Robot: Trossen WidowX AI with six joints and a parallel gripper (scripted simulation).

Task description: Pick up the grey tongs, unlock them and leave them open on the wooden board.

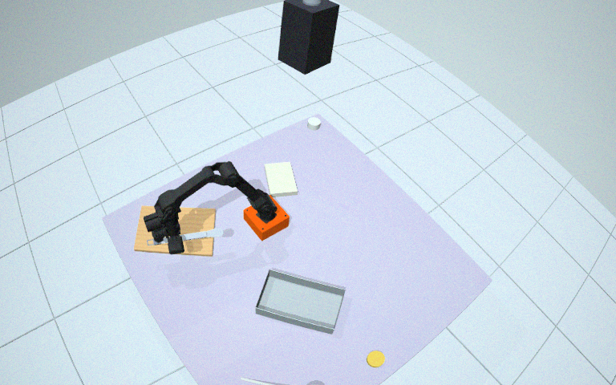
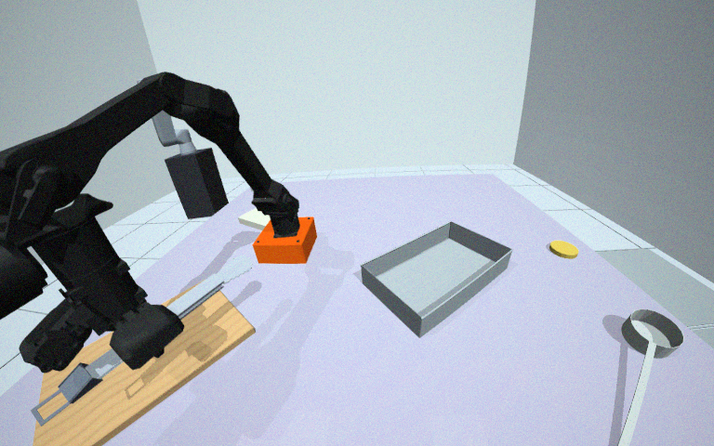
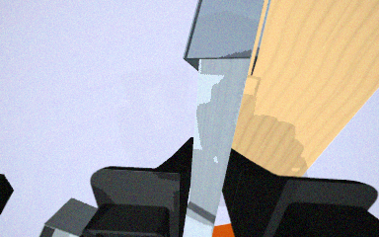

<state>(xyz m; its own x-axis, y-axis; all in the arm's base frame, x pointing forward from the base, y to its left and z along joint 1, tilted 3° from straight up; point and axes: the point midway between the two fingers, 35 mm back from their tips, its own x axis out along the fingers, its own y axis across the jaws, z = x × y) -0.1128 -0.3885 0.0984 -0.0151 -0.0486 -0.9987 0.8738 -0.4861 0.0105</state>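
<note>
My gripper tip is 130 mm past the wooden board, 100 mm above it and 70 mm to the right of it. Also, from my gripper tip: yellow disc (850 mm ahead, 240 mm to the left, 100 mm below); cream block (610 mm to the left, 90 mm below, 20 mm behind); roasting tin (480 mm ahead, 220 mm to the left, 80 mm below).
</note>
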